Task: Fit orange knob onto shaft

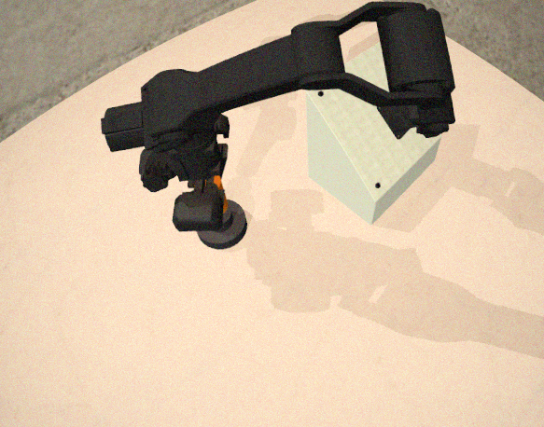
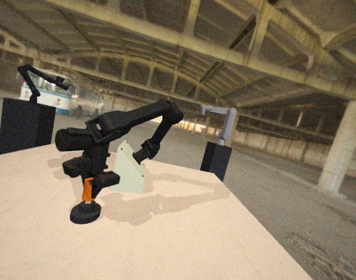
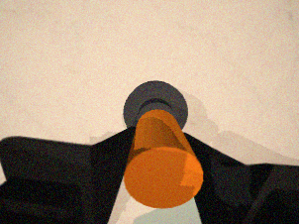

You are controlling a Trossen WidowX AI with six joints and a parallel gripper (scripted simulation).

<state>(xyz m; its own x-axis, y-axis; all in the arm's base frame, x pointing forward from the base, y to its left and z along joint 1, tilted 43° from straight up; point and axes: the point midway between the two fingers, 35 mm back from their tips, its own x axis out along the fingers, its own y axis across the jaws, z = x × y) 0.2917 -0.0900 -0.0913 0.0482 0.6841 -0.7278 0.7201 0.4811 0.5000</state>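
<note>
Now: gripper tip 3 cm below the orange knob. From my gripper tip the other things lie so: dark round pedestal 4 cm below.
</note>
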